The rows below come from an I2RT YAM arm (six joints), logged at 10 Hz.
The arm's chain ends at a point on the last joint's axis. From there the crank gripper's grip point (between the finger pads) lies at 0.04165 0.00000 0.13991 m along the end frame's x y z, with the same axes.
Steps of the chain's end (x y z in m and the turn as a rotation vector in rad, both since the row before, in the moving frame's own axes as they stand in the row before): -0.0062 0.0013 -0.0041 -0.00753 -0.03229 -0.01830; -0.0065 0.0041 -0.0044 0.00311 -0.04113 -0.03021; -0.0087 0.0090 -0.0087 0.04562 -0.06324 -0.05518; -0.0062 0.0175 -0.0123 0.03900 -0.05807 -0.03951; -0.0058 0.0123 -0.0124 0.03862 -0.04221 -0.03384
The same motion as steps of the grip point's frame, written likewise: -0.0107 0.0016 -0.0028 -0.00753 -0.03229 -0.01830; -0.0123 0.0025 -0.0028 0.00311 -0.04113 -0.03021; -0.0179 0.0005 -0.0065 0.04562 -0.06324 -0.05518; -0.0145 0.0105 -0.0103 0.03900 -0.05807 -0.03951; -0.0119 0.0056 -0.0109 0.03862 -0.04221 -0.03384
